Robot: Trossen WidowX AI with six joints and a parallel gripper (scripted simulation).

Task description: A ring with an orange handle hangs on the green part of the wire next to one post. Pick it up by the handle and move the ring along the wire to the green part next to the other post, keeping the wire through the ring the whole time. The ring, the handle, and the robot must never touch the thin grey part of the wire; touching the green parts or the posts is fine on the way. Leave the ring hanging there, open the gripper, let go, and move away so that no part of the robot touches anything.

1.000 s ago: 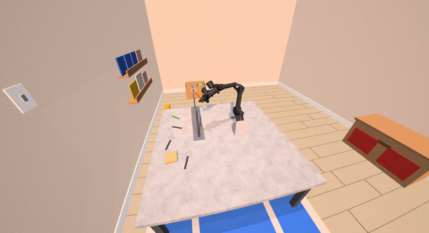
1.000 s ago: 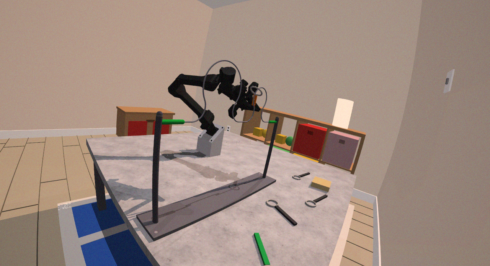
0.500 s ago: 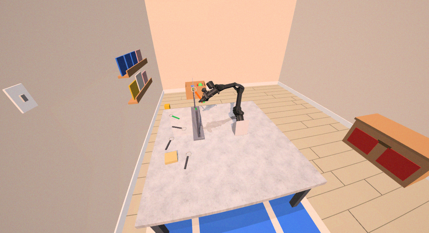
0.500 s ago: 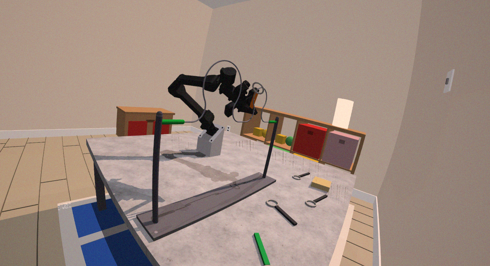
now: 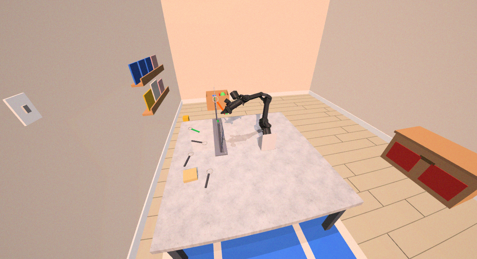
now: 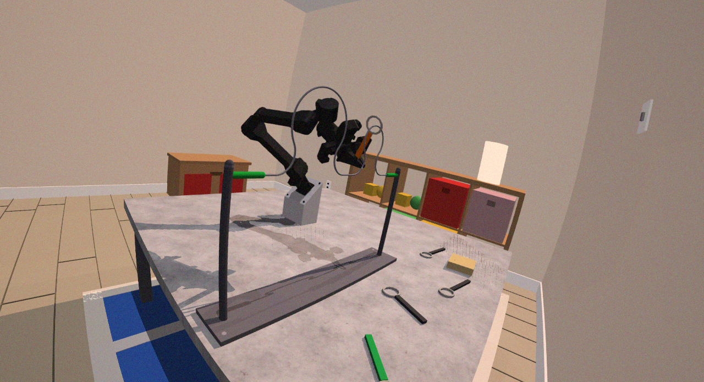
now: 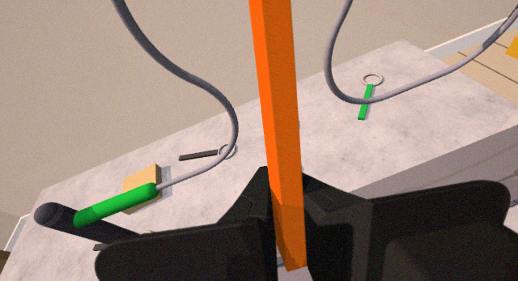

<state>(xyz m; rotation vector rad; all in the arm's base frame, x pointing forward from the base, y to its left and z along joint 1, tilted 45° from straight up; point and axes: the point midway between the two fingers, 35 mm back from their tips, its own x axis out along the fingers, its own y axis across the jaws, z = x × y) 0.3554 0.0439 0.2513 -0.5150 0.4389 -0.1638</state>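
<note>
The ring with orange handle lies 10 mm ahead of my gripper tip, 20 mm to the right of it and 90 mm above it. The rest, counted from my gripper tip: green-handled ring (330 mm ahead, 260 mm to the right, 310 mm below); tan block (270 mm ahead, 380 mm to the left, 300 mm below).
</note>
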